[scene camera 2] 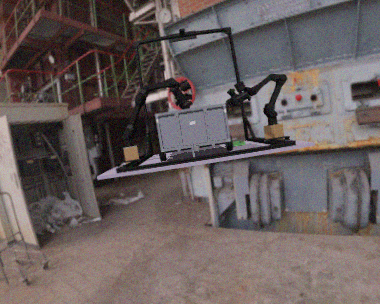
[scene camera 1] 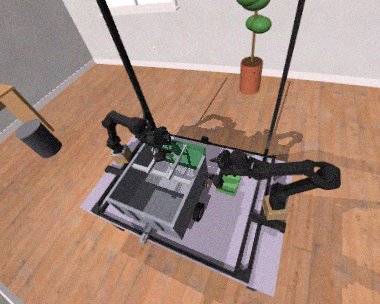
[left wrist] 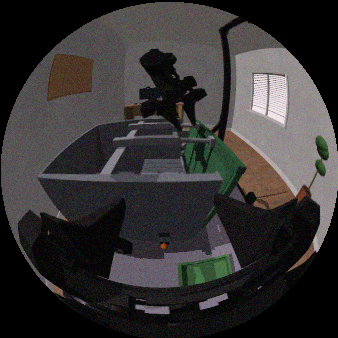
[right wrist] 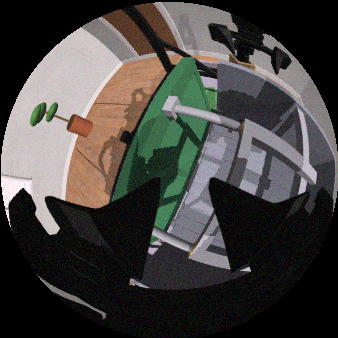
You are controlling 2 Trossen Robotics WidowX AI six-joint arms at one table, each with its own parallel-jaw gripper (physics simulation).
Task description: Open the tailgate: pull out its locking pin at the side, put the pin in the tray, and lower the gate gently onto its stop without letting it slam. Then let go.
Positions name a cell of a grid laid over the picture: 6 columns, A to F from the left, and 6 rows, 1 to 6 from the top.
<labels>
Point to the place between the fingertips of the left gripper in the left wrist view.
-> D4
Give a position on a green tailgate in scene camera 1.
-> At D4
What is the left gripper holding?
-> Nothing.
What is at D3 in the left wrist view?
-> A green tailgate.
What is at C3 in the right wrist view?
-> A green tailgate.
</labels>
